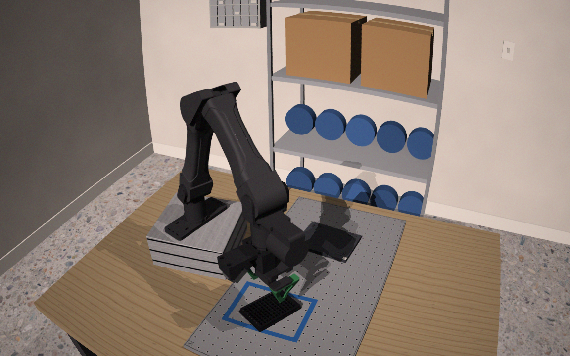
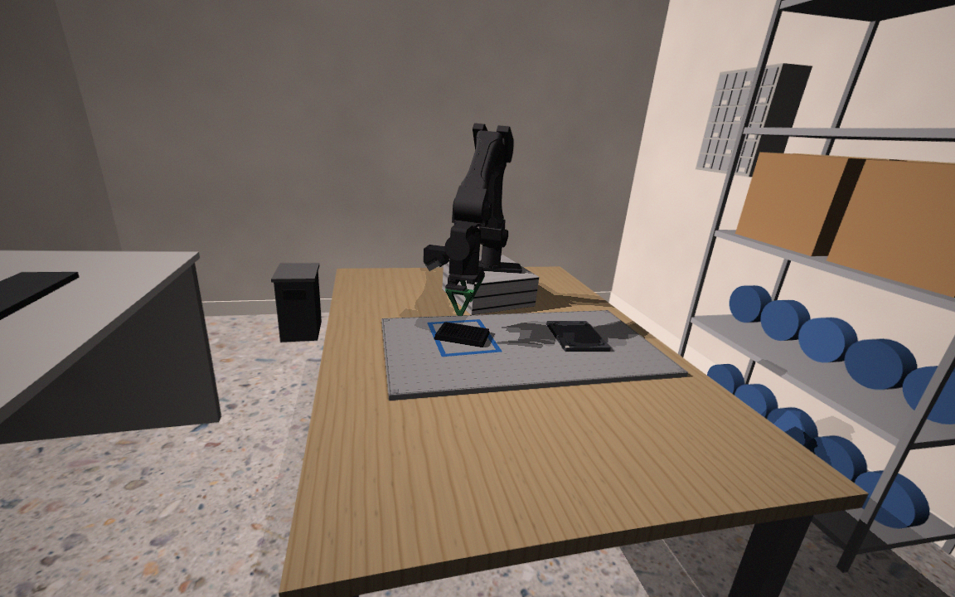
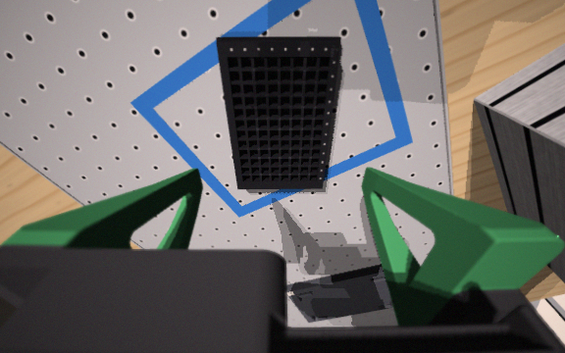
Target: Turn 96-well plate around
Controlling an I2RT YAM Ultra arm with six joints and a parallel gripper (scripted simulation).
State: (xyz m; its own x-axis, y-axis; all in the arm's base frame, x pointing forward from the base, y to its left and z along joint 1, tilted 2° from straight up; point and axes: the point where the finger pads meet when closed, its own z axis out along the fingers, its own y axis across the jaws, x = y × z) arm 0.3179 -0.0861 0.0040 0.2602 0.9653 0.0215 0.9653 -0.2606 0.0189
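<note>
Now: hand 80 mm above the black 96-well plate. The rest, counted from my hand: white A1 label: 60 mm ahead, 260 mm to the left, 80 mm below; dark plate nest N1: 20 mm behind, 310 mm to the left, 80 mm below.
</note>
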